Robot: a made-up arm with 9 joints. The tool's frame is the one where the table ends. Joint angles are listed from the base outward.
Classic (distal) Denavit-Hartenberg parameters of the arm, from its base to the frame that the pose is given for. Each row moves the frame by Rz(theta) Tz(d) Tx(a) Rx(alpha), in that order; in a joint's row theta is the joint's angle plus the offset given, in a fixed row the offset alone. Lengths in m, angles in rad.
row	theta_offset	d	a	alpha
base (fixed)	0	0.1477	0	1.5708
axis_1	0	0.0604	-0.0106	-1.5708
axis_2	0	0.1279	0.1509	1.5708
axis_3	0	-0.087	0.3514	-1.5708
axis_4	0	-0.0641	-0.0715	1.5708
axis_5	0	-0.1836	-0.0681	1.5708
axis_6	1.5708	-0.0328	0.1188	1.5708
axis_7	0	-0.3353	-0.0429	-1.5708
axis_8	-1.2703	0	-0.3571	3.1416
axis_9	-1.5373	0	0.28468	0
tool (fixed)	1.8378	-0.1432	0	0
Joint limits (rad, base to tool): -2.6..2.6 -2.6..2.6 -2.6..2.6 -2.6..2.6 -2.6..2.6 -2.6..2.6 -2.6..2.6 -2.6..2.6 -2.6..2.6
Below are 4 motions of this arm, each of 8 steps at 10 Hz.
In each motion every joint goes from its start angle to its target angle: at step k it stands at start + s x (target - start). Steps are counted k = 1, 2, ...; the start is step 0. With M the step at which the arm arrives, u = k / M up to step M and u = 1 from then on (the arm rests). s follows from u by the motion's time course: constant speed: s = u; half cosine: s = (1 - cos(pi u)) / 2; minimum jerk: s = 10 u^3 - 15 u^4 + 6 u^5.
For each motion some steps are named. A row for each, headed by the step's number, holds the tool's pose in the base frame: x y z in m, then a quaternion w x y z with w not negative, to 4 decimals.
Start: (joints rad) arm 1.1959 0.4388 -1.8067 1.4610 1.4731 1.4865 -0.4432 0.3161 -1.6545
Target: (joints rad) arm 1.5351 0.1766 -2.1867 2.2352 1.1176 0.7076 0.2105 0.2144 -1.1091
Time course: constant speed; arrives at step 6
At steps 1, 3, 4, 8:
1: -0.7915 0.2249 0.5264 0.4972 0.0403 0.3861 -0.7760
3: -0.8702 -0.2509 0.4503 0.6445 0.1867 0.4973 -0.5500
4: -0.8474 -0.4829 0.3314 0.6846 0.2653 0.5434 -0.4070
8: -0.6692 -0.8215 -0.0515 0.6777 0.4146 0.6020 -0.0803

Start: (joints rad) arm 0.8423 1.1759 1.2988 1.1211 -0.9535 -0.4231 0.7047 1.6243 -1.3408
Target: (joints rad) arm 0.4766 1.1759 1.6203 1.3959 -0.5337 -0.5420 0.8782 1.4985 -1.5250
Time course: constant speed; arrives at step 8
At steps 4, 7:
4: -0.2351 -0.3912 0.0064 0.7532 0.2248 -0.5260 -0.3249
7: -0.1206 -0.4513 0.0673 0.7811 0.2464 -0.5073 -0.2680

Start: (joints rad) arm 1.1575 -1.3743 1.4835 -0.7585 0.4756 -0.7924 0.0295 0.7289 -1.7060
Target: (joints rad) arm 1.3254 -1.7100 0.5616 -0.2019 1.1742 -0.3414 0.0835 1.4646 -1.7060
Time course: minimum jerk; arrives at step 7
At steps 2, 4, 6, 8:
2: 0.3919 -0.6629 0.8318 0.6738 -0.5320 0.4277 0.2829
4: 0.3333 -0.8187 0.7759 0.7476 -0.5445 0.3200 0.2052
6: 0.2778 -0.8207 0.7492 0.7656 -0.5908 0.2225 0.1236
8: 0.2726 -0.8179 0.7479 0.7660 -0.5946 0.2144 0.1171

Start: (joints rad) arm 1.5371 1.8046 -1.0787 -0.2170 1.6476 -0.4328 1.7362 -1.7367 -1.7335
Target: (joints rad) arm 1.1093 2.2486 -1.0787 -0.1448 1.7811 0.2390 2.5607 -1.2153 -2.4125
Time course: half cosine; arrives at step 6
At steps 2, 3, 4, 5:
2: 0.8793 -0.2158 -0.1830 0.5686 -0.1529 0.2975 0.7516
3: 0.7994 -0.4171 -0.3416 0.6217 -0.1008 0.4351 0.6435
4: 0.6768 -0.6014 -0.4234 0.6216 -0.0987 0.5810 0.5161
5: 0.5882 -0.7135 -0.4318 0.5855 -0.1288 0.6803 0.4217

